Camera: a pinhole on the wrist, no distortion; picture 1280 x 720 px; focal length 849.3 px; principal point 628.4 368.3 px. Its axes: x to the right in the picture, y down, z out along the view. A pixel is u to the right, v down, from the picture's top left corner.
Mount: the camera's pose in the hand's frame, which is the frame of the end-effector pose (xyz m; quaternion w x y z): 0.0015 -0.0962 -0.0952 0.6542 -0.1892 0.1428 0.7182
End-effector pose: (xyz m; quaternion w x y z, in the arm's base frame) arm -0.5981 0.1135 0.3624 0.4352 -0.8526 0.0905 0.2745
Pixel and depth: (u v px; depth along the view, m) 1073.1 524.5 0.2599
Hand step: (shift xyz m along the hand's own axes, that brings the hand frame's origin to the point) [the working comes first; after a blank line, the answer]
In the camera's frame: 0.1361 0.0478 0.2599

-0.0779 0.1370 0.0711
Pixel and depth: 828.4 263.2 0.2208
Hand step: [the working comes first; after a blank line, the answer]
In the camera's frame: 0.0520 -0.0273 0.2208

0.0061 0.0526 0.0781
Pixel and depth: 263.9 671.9 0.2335
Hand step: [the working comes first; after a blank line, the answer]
In the camera's frame: -0.1002 0.0835 0.2335

-0.0940 -0.0879 0.1545
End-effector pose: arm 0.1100 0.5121 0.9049 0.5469 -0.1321 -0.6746 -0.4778
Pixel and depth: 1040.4 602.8 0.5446
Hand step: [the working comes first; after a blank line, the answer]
In the camera's frame: 0.2642 0.1504 0.5446

-0.2133 0.3688 0.2607
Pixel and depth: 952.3 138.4 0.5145
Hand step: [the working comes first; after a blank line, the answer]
In the camera's frame: 0.1962 -0.1393 0.5145

0.0820 0.3249 0.2774
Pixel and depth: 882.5 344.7 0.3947
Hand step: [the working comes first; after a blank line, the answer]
In the camera's frame: 0.1181 -0.0110 0.3947

-0.0297 0.1882 0.2015
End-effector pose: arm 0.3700 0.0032 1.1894 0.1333 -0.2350 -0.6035 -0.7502
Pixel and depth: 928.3 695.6 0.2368
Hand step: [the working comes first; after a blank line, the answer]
In the camera's frame: 0.0836 0.0913 0.2368

-0.1154 0.0756 0.0728
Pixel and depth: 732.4 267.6 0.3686
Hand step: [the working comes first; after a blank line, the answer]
In the camera's frame: 0.0451 -0.0437 0.3686

0.0104 0.1151 0.2131
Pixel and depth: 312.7 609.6 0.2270
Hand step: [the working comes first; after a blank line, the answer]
In the camera's frame: -0.0844 0.0645 0.2270

-0.0758 -0.0748 0.1423
